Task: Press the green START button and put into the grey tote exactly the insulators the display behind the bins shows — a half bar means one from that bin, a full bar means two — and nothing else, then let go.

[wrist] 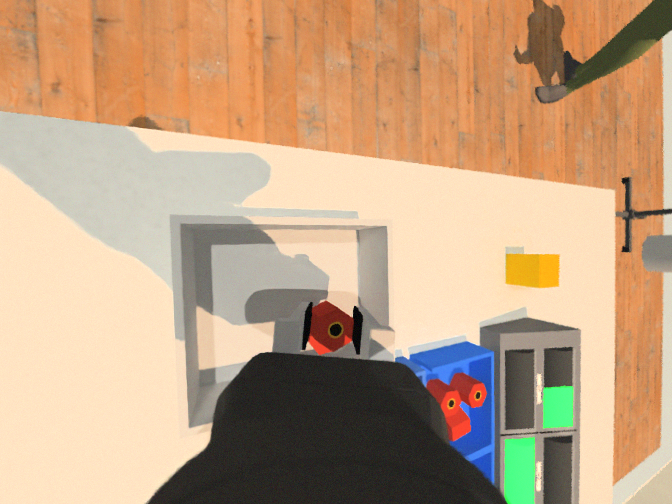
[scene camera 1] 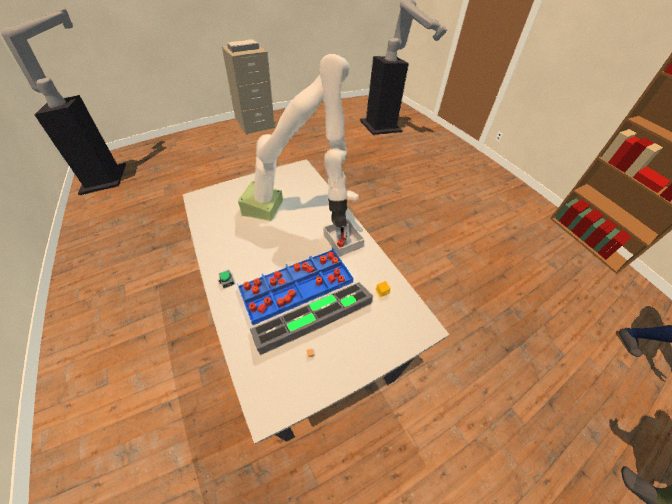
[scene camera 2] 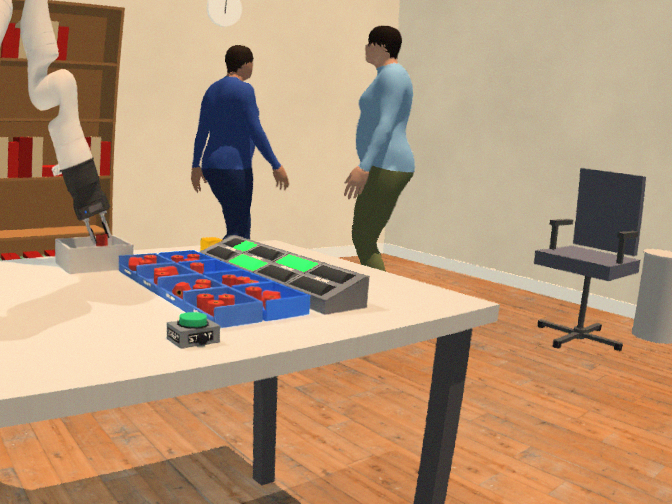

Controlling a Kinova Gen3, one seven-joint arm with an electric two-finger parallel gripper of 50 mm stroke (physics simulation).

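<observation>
My gripper (wrist: 331, 327) is shut on a red insulator (wrist: 328, 327) and holds it just inside the grey tote (scene camera 1: 343, 237), near its side by the bins. The tote also shows in the wrist view (wrist: 282, 314) and at the far left of scene camera 2 (scene camera 2: 86, 252), where the gripper (scene camera 2: 97, 232) hangs over it. The tote floor that I can see holds nothing else. The blue bin tray (scene camera 1: 295, 284) holds red insulators in several compartments. The grey display (scene camera 1: 312, 317) behind it shows green bars in three cells. The green START button (scene camera 1: 225, 277) stands left of the bins.
A yellow cube (scene camera 1: 383, 288) sits right of the display and a small orange cube (scene camera 1: 310, 352) sits in front of it. The arm's green base (scene camera 1: 260, 201) is at the table's back. Two people (scene camera 2: 303, 141) stand beyond the table.
</observation>
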